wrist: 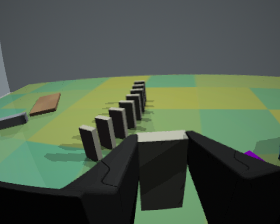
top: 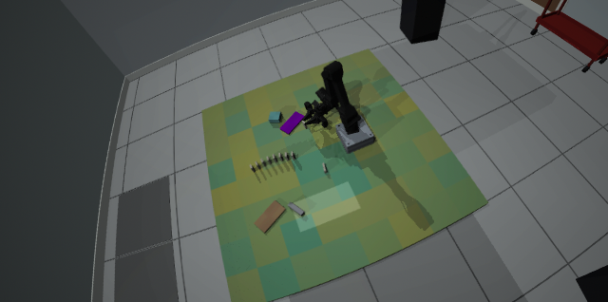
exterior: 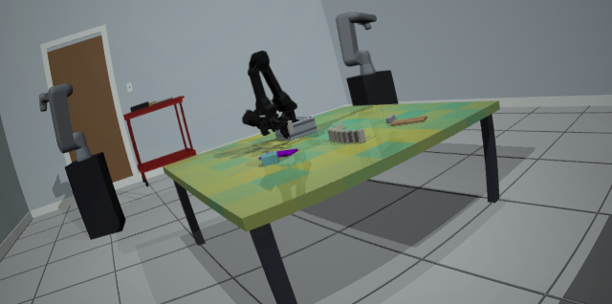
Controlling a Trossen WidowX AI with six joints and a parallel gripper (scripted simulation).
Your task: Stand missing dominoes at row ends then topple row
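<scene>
The flat purple piece lies 10 cm to the right of my gripper tip, 10 cm below it and 7 cm ahead of it. Round my gripper tip: teal block (17 cm ahead, 16 cm to the right, 9 cm below); then grey piece (43 cm to the left, 12 cm ahead, 10 cm below); then flat brown board (44 cm to the left, 26 cm ahead, 10 cm below).
</scene>
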